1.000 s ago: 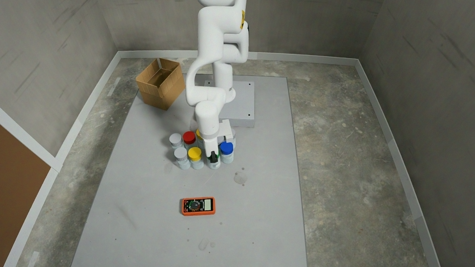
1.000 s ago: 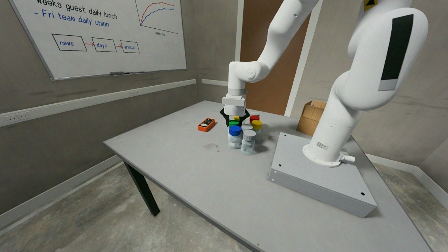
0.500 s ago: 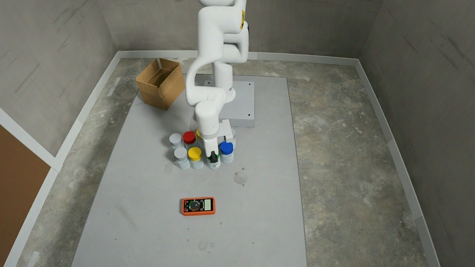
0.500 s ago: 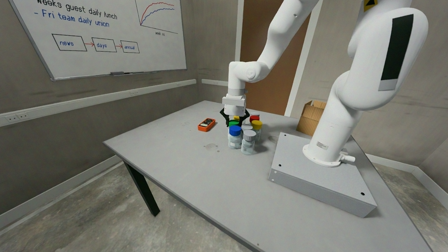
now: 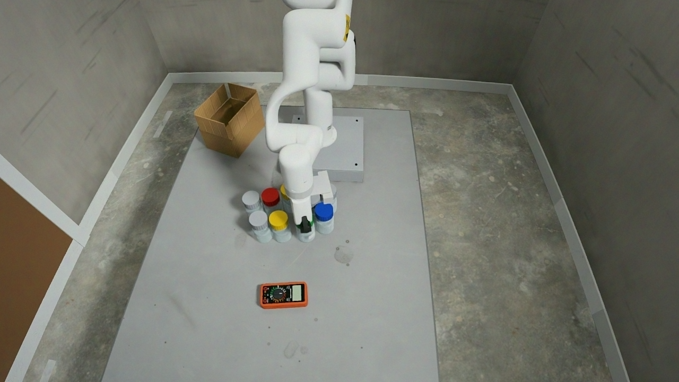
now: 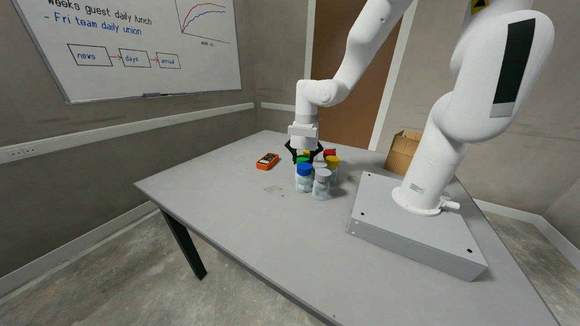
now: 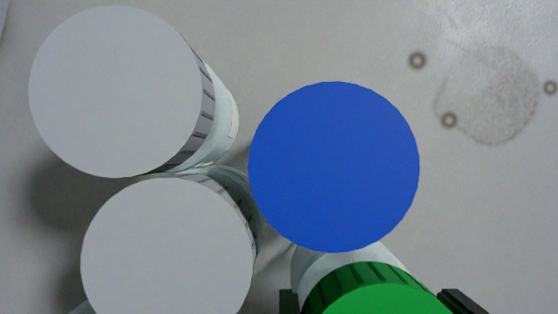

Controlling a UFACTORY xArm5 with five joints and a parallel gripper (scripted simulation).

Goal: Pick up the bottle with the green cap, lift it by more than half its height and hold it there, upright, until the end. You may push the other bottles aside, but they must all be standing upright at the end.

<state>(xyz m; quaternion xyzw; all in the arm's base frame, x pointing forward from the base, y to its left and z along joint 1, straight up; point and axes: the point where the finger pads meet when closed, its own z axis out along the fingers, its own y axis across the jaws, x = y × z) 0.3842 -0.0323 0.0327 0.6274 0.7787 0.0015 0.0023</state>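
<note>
My hand is 50 mm above the green-capped bottle. Also, from my hand: orange multimeter 200 mm ahead, 80 mm below, 50 mm to the right; red-capped bottle 110 mm to the right, 80 mm behind, 50 mm below; blue-capped bottle 60 mm to the left, 50 mm below, 30 mm behind.
</note>
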